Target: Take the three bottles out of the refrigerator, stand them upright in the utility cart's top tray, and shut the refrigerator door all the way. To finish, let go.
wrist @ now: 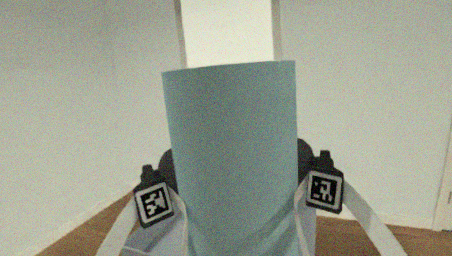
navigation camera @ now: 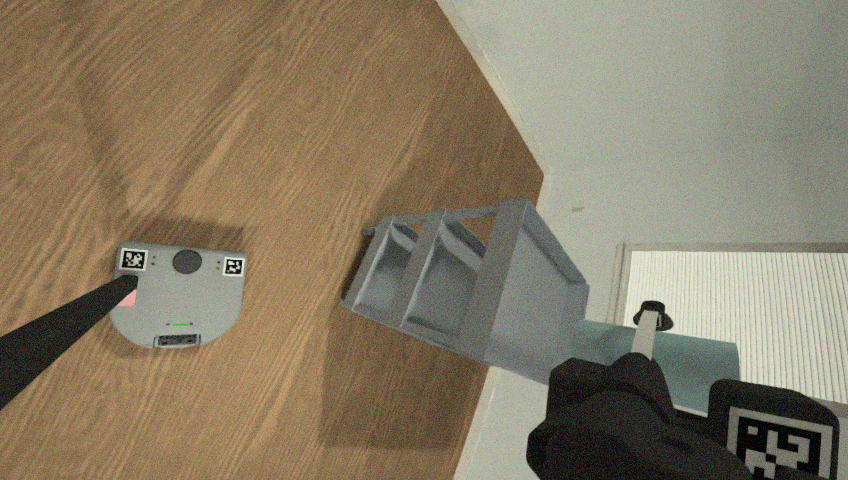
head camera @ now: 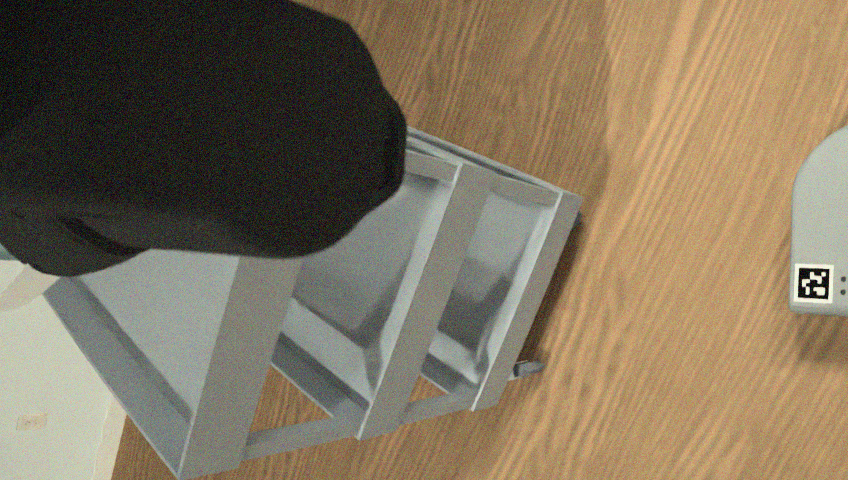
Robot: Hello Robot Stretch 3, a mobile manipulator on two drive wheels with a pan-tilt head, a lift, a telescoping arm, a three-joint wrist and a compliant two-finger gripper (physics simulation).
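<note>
My gripper (navigation camera: 654, 359) (wrist: 235, 161) is shut on a teal cylindrical bottle (navigation camera: 702, 363) (wrist: 232, 130), its two fingertips pressed on opposite sides. The bottle is upright in the wrist view; its lower end is hidden. The grey utility cart (head camera: 440, 267) (navigation camera: 423, 261) has its top tray (head camera: 246, 350) (navigation camera: 501, 255) partly below the gripper; the gap between bottle and tray cannot be told. No bottle shows standing in the visible part of the tray. In the head view the black arm or wrist hides much of the tray. The refrigerator and its door do not show.
My grey base (head camera: 821, 226) (navigation camera: 178, 297) is on the wood floor beside the cart's lower side. Pale walls (head camera: 53, 368) (navigation camera: 642, 107) (wrist: 75, 90) stand close behind the cart, with a bright ribbed window panel (navigation camera: 773, 309) in one wall. A caster (head camera: 528, 367) shows under the cart.
</note>
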